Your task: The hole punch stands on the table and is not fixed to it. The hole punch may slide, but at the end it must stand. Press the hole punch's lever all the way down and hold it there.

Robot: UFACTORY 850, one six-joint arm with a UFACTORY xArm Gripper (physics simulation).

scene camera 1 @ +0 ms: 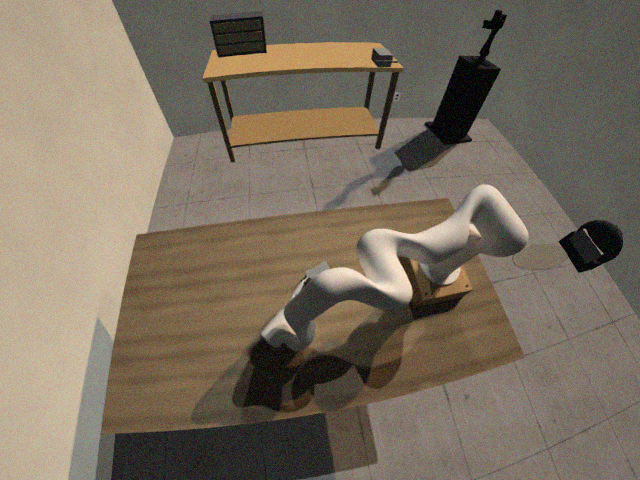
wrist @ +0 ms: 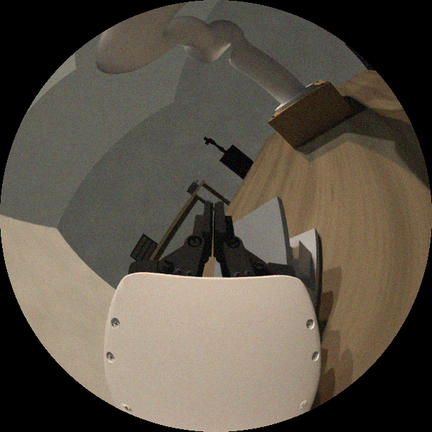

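The hole punch (scene camera 1: 316, 269) (wrist: 312, 250) stands on the wooden table (scene camera 1: 206, 289) (wrist: 370, 240). In the scene view a small grey part of it shows beside the arm, which covers the rest. In the wrist view its flat grey lever (wrist: 265, 232) shows right of and behind the fingers, apart from the base and slanted to it. My gripper (wrist: 212, 213) is shut and empty. Its fingertips are at the lever's upper side, near its left edge in the wrist view; whether they touch it cannot be told. The gripper body hides the lower part of the hole punch.
The arm's wooden base block (scene camera 1: 442, 299) (wrist: 312, 117) is on the table's right part. A workbench (scene camera 1: 310, 56) with a drawer cabinet (scene camera 1: 239, 36) and a black pedestal (scene camera 1: 465, 98) stand beyond the table. A pale wall (scene camera 1: 67, 180) rises at the left.
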